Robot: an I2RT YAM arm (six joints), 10 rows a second.
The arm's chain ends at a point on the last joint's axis. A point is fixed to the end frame.
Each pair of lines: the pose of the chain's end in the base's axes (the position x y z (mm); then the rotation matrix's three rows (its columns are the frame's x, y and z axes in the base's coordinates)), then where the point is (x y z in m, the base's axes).
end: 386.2 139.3 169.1; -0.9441 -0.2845 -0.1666; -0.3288 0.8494 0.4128; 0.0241 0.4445 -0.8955
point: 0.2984 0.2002 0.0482
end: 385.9 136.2 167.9; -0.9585 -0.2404 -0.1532; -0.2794 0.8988 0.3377; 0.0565 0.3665 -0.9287
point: 0.3002 0.1901 0.0423
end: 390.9 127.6 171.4; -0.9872 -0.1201 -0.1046; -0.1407 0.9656 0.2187; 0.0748 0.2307 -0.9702
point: 0.3134 0.1737 0.0376
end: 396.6 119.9 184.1; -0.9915 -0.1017 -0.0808; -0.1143 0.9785 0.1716; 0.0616 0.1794 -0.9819
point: 0.3228 0.1609 0.0466
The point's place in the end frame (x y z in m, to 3 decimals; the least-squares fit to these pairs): 0.060 0.023 0.148
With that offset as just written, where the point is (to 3 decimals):
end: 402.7 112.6 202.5; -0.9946 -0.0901 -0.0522; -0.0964 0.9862 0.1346; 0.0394 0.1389 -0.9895
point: 0.333 0.149 0.062
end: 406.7 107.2 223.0; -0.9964 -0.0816 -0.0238; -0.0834 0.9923 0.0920; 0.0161 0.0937 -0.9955
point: 0.342 0.139 0.079
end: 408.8 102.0 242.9; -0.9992 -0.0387 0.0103; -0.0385 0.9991 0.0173; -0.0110 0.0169 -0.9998
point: 0.349 0.125 0.095
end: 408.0 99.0 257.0; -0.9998 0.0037 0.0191; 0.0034 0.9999 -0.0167; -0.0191 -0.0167 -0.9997
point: 0.351 0.120 0.108
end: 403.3 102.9 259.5; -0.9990 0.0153 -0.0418; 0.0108 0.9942 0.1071; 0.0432 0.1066 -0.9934
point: 0.338 0.142 0.118
